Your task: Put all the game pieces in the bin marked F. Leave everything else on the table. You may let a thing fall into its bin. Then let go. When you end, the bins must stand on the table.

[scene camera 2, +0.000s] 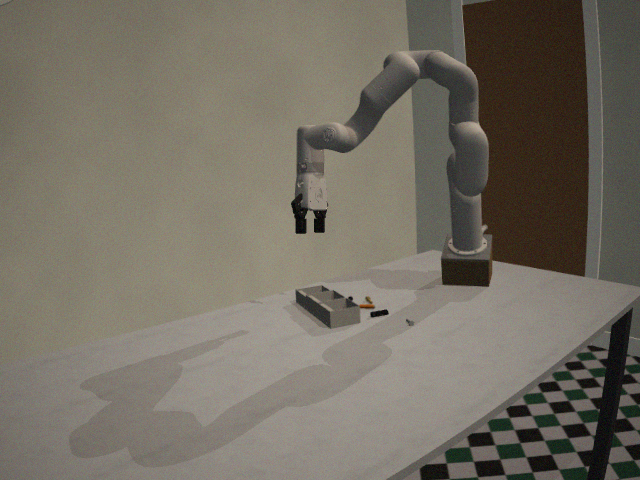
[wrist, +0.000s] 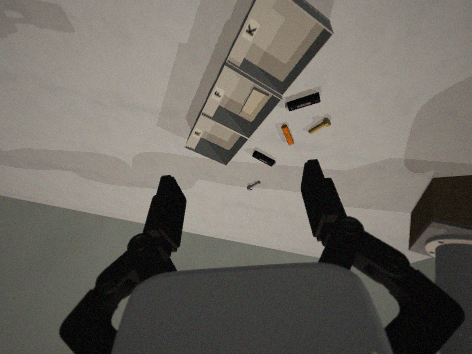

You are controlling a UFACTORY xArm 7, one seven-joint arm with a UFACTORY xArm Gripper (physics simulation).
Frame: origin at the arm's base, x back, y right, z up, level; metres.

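Seen in the pictures: gripper, fingertip midpoint: [scene camera 2: 310, 233] [wrist: 239, 180]; arm's base, link origin: [scene camera 2: 467, 246] [wrist: 470, 250].
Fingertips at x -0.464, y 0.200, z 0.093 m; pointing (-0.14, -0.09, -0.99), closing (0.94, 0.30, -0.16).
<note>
Offsets run from my fingertips to a thing's middle. "spot": to the spot under its first point. Level surfaces: height alone.
The domino {dx +0.012, dy -0.077, dz -0.201 m} [wrist: 256, 102] shows as a pale rectangle lying inside the bin marked F {dx -0.010, dy -0.063, dz -0.188 m} [wrist: 216, 101], the middle compartment of a grey three-part tray {spot: dx -0.051, dy -0.181, dz -0.188 m} [scene camera 2: 344, 317]. Its pips are too small to read in the wrist view. My gripper [scene camera 2: 310, 226] [wrist: 239, 180] is open and empty, high above the table and pointing down, with its fingers wide apart. The inside of bin F is hidden by the tray walls in the scene view.
Beside the tray on the table {dz -0.211 m} [scene camera 2: 248, 382] lie two black blocks {dx +0.063, dy -0.196, dz -0.204 m} [scene camera 2: 379, 313] {dx +0.081, dy -0.057, dz -0.204 m} [wrist: 303, 101], an orange cylinder {dx +0.086, dy -0.126, dz -0.206 m} [scene camera 2: 367, 305] [wrist: 287, 135], a brass bolt {dx +0.126, dy -0.094, dz -0.206 m} [scene camera 2: 368, 299] [wrist: 320, 125] and a small grey screw {dx +0.066, dy -0.298, dz -0.206 m} [scene camera 2: 409, 321] [wrist: 254, 185]. Bins K and R flank bin F.
</note>
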